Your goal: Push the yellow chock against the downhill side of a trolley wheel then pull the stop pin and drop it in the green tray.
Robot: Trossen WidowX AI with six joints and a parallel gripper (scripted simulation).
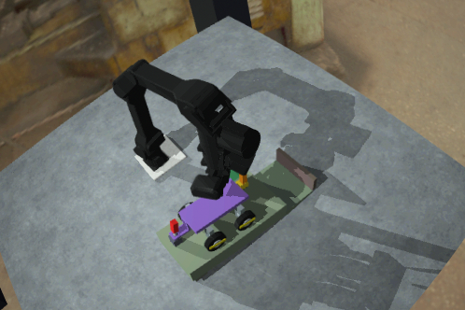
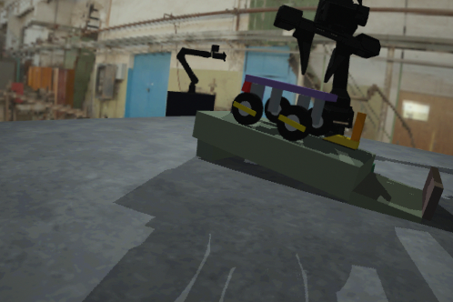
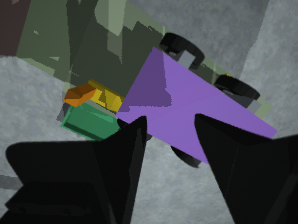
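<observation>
Now: the red-headed stop pin 150 mm to the right of my gripper tip, 40 mm below it and 20 mm behind it. From my gripper tip the other things lie so: green tray: 180 mm below, 120 mm behind, 60 mm to the left; yellow chock: 90 mm below, 60 mm to the left, 40 mm behind; purple trolley: 60 mm below, 50 mm to the right.
</observation>
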